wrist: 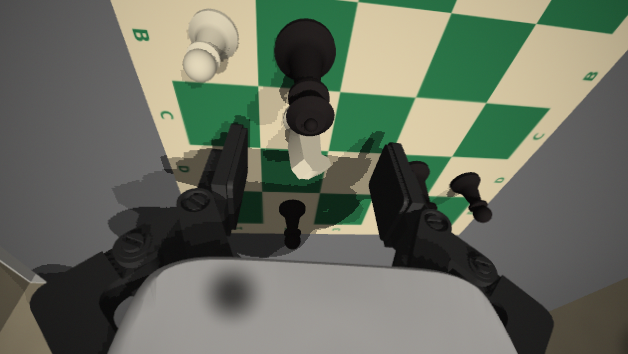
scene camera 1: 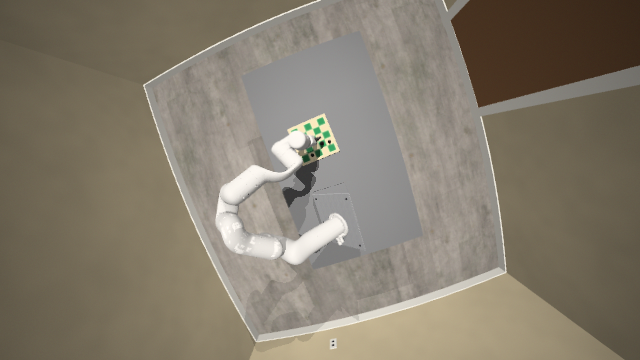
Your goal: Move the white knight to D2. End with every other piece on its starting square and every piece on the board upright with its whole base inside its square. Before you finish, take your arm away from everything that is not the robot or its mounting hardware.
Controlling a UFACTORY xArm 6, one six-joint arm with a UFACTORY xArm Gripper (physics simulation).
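Pixels of known places: gripper, fingertip midpoint: (wrist: 313,156); arm's base, link origin: (scene camera 1: 338,224).
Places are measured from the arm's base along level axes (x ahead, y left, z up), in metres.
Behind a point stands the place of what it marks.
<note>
The white knight (wrist: 302,150) {z -0.134, x 0.444, y -0.009 m} shows in the wrist view between the spread fingers, partly hidden by a tall black piece (wrist: 305,52) {z -0.151, x 0.477, y -0.009 m}. Its base appears to be on the cream C2 square, though much of it is hidden. Its head overlaps the shaded green D2 square (wrist: 275,172) {z -0.166, x 0.397, y 0.004 m} in this view. My gripper (wrist: 313,156) {z -0.150, x 0.425, y -0.017 m} (scene camera 1: 317,140) {z -0.150, x 0.425, y -0.017 m} is open, with one finger on each side of the knight and apart from it. The knight is hidden under the arm in the scene view.
The chessboard (scene camera 1: 321,121) {z -0.165, x 0.506, y -0.127 m} (wrist: 150,75) {z -0.166, x 0.457, y 0.057 m} lies on a grey surface (scene camera 1: 320,70) {z -0.171, x 0.763, y -0.238 m}. A white pawn (wrist: 215,35) {z -0.155, x 0.480, y 0.023 m} stands on B1. A black pawn (wrist: 292,210) {z -0.159, x 0.366, y -0.007 m} stands in row E. A black piece (wrist: 419,171) {z -0.160, x 0.406, y -0.083 m} is partly hidden behind the right finger; another black pawn (wrist: 467,184) {z -0.159, x 0.395, y -0.119 m} is farther right.
</note>
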